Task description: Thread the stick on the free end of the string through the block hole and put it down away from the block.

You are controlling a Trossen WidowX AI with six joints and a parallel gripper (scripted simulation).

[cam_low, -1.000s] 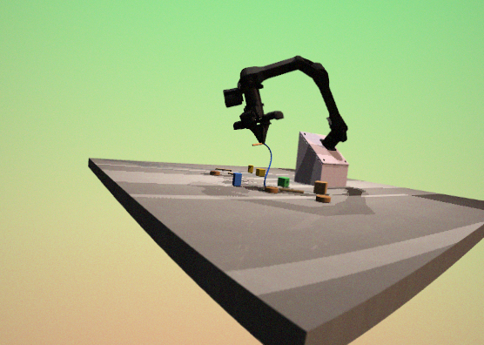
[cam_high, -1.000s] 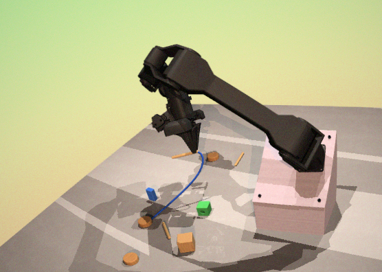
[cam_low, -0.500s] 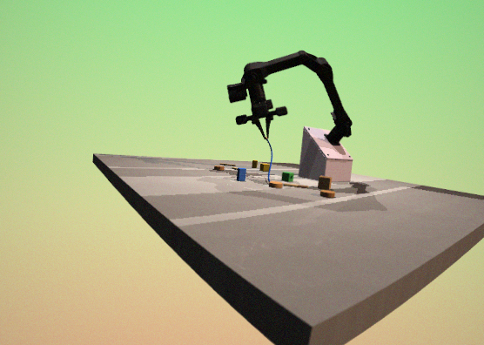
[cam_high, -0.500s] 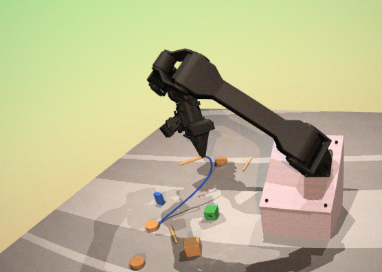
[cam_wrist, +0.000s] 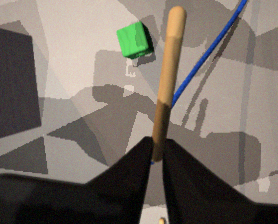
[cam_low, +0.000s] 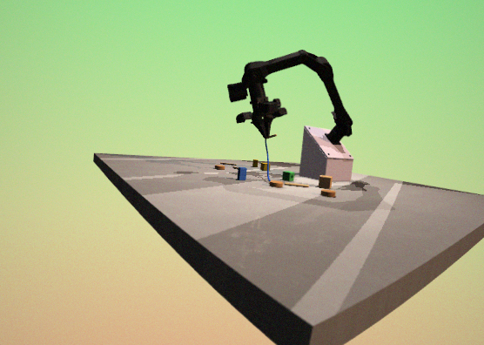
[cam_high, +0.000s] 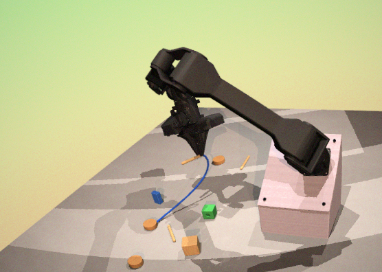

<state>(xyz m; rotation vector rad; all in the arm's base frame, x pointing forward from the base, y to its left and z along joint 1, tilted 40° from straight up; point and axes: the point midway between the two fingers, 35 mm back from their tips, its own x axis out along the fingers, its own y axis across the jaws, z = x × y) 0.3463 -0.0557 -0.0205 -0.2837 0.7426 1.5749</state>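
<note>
Now: the thin wooden stick 1 cm to the left of my gripper tip. From my gripper tip the other things lie so: round wooden button 10 cm ahead, 17 cm to the left, 13 cm below; blue block 15 cm ahead, 6 cm to the left, 12 cm below; green block 4 cm behind, 8 cm to the left, 12 cm below.
</note>
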